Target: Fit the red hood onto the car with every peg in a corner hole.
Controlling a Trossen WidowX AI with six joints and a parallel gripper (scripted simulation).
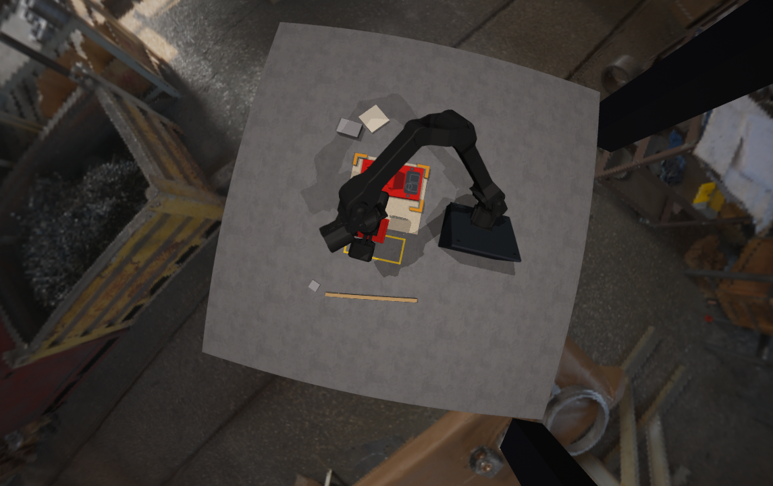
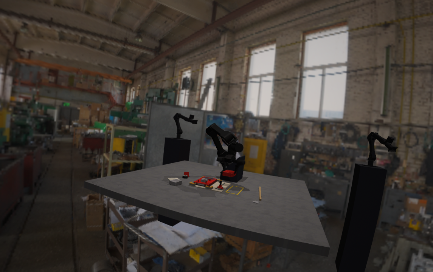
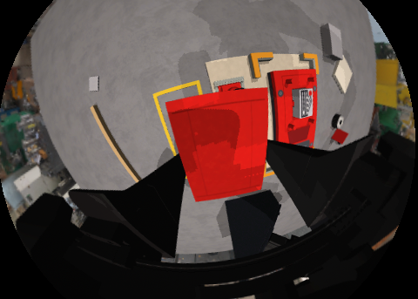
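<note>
Now: the grey engine block 30 mm ahead of my gripper tip, 160 mm to the right of it and 90 mm below it. The rest, counted from my gripper tip: wooden strip: 60 mm behind, 210 mm to the left, 100 mm below; then red hood: right at my gripper tip; then beige jig plate: 140 mm to the right, 100 mm below.
</note>
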